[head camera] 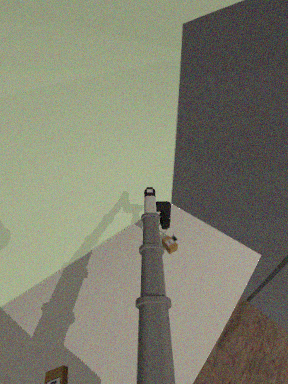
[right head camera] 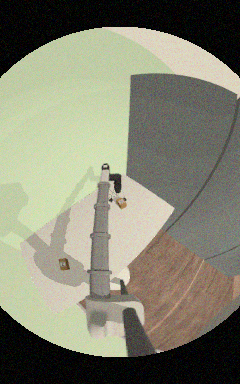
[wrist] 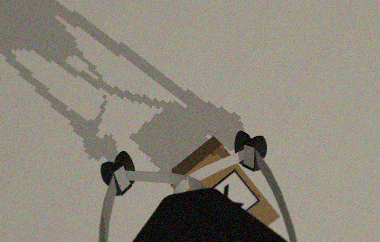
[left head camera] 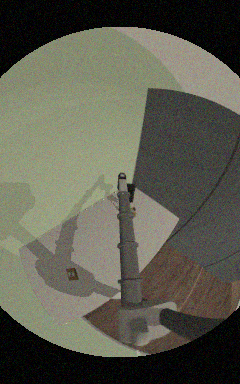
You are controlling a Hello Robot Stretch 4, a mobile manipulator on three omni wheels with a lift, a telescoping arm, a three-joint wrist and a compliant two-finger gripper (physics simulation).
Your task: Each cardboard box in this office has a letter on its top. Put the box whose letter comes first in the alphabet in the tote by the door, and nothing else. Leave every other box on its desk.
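A cardboard box lies near the far corner of the pale desk. Its white label shows dark strokes like a K, partly covered by the black gripper body in the wrist view. My gripper is open above the desk, its two dark fingertips wide apart; the box shows behind the right finger and the body, not gripped. A second cardboard box sits on the same desk, nearer my base; its letter is too small to read surely. The tote does not show.
My long grey arm reaches out over the desk and casts a shadow on it. A dark grey surface borders the desk's far right side. Brown wood-like flooring shows at the lower right.
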